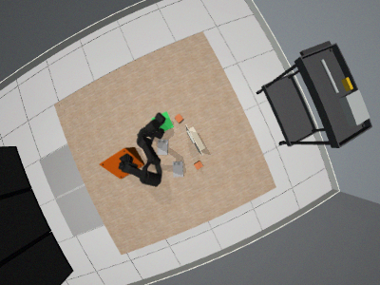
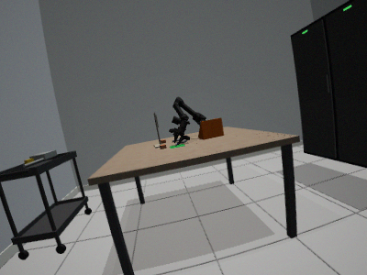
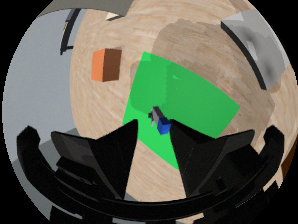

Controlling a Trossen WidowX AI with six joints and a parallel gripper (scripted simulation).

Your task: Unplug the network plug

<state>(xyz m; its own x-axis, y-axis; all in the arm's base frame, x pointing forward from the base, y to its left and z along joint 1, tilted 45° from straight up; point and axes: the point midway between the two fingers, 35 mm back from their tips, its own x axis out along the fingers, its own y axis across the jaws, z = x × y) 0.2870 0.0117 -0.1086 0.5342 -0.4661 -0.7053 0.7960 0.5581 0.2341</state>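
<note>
The blue network plug lies 1 cm below my gripper tip. Round my gripper tip: green marked square 2 cm below; upright panel 21 cm to the right, 12 cm ahead, 12 cm above.
</note>
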